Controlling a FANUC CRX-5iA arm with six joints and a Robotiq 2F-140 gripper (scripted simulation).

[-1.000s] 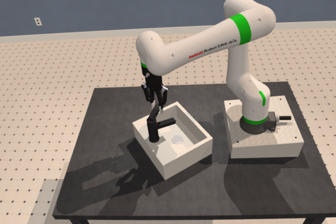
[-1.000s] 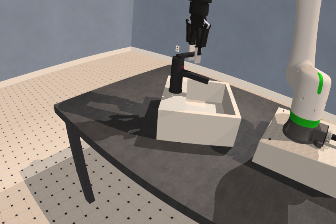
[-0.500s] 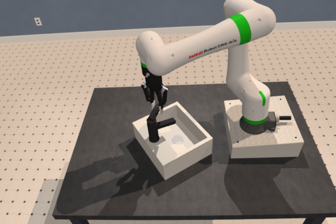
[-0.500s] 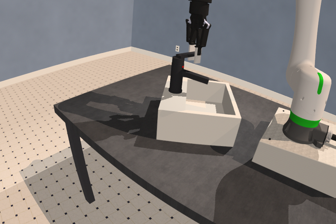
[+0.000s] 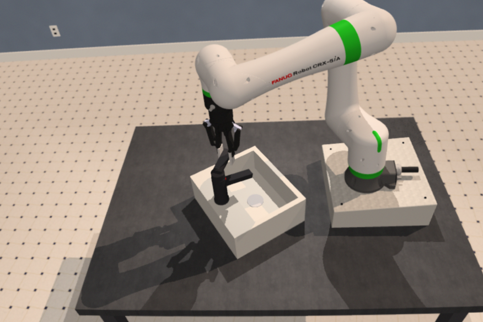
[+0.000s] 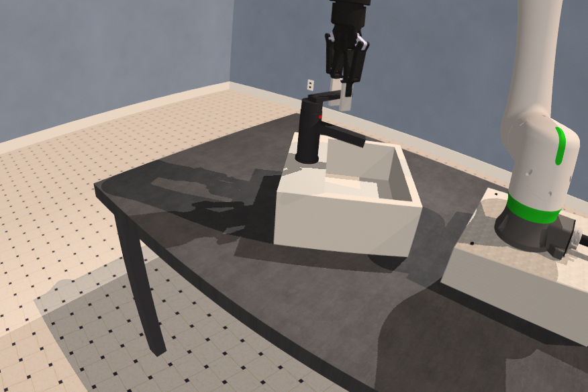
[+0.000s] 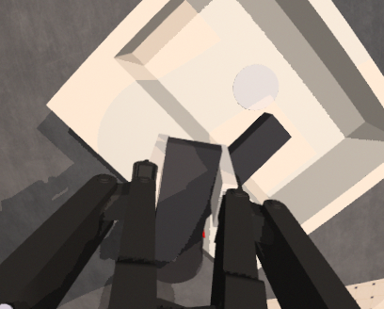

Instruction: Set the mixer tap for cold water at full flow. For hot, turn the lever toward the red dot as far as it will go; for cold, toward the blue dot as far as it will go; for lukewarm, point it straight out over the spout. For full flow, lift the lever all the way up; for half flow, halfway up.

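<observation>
Now: hand 30 mm to the right of the lever and 10 mm short of it. The rest, counted from my hand: white basin (240 mm below, 70 mm behind); then black mixer tap (50 mm to the left, 50 mm below, 10 mm ahead).
</observation>
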